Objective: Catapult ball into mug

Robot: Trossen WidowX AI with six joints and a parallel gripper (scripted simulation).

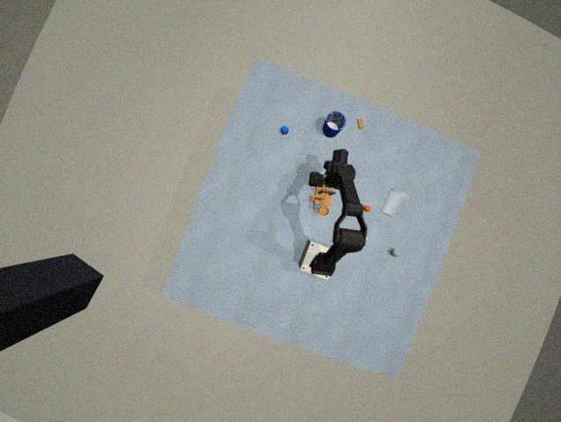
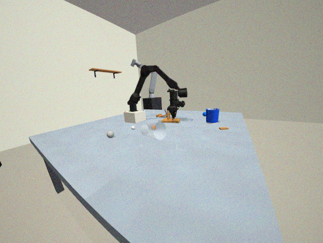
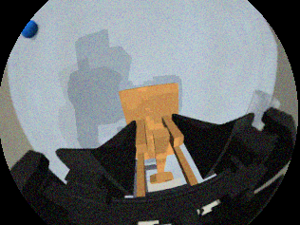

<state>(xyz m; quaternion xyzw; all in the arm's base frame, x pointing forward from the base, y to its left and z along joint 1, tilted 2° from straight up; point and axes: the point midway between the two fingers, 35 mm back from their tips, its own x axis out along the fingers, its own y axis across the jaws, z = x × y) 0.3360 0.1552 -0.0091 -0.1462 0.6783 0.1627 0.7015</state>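
Right now the orange ball is 24 cm to the right of my gripper tip, 2 cm below it and 1 cm ahead of it. The rest, counted from my gripper tip: blue ball 31 cm to the left, 12 cm ahead, 1 cm below; blue mug 25 cm ahead, 12 cm to the left; wooden catapult 6 cm behind, 2 cm to the right, 2 cm above.
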